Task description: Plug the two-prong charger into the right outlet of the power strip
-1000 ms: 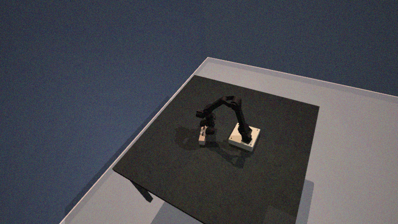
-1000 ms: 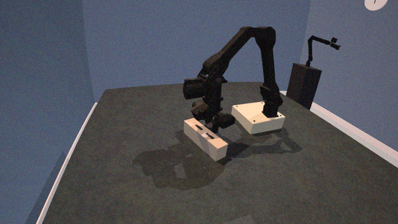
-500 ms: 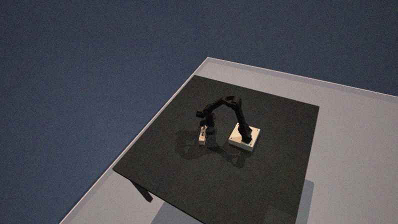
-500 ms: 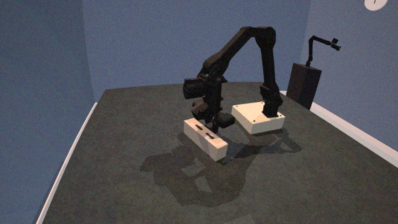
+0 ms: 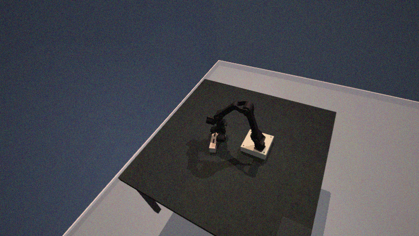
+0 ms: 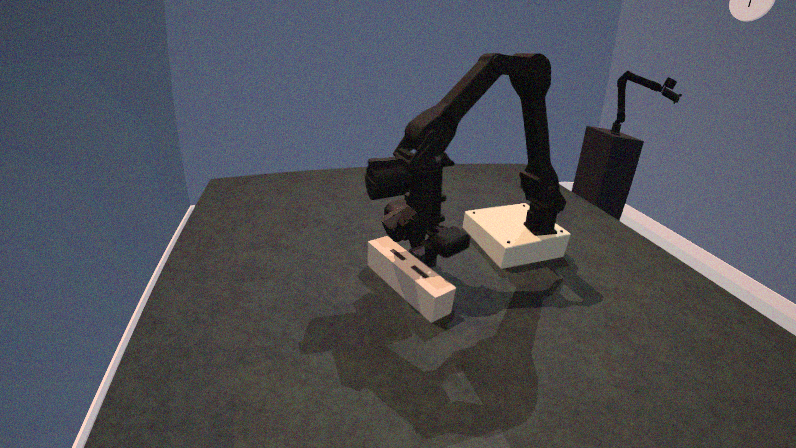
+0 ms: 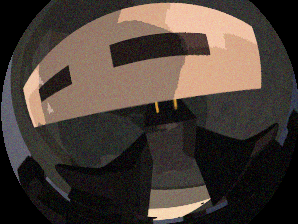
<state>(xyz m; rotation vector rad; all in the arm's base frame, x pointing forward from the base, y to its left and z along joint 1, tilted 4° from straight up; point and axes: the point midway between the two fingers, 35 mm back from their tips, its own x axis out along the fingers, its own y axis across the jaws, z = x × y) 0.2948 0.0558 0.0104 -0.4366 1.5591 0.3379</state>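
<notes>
Right now my gripper tip is 20 mm short of the dark charger, 10 mm to the right of it and 10 mm below it.
</notes>
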